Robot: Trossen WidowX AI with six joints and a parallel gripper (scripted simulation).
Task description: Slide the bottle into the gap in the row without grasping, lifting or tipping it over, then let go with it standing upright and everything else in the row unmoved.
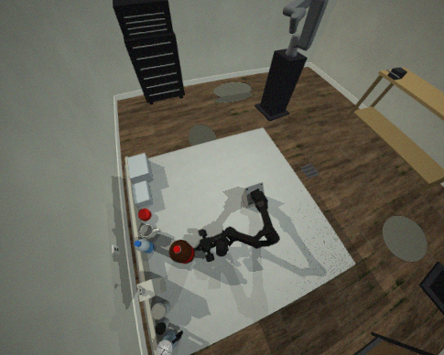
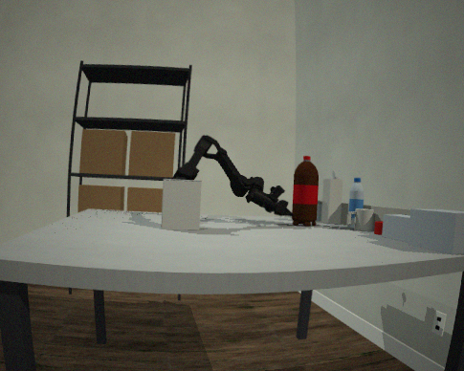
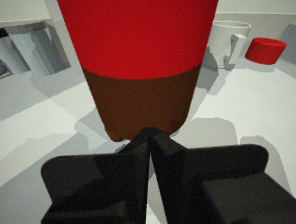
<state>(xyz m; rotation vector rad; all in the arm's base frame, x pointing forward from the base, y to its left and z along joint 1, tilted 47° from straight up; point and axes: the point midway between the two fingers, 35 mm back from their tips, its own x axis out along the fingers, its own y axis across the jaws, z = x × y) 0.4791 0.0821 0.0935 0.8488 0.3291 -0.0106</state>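
Right now the brown cola bottle is 90 mm ahead of my hand, 90 mm above it and 10 mm to the right of it. From my hand the other things lie so: french press: 340 mm to the left, 310 mm ahead, 80 mm above; then water bottle: 270 mm ahead, 140 mm to the right, 50 mm above.
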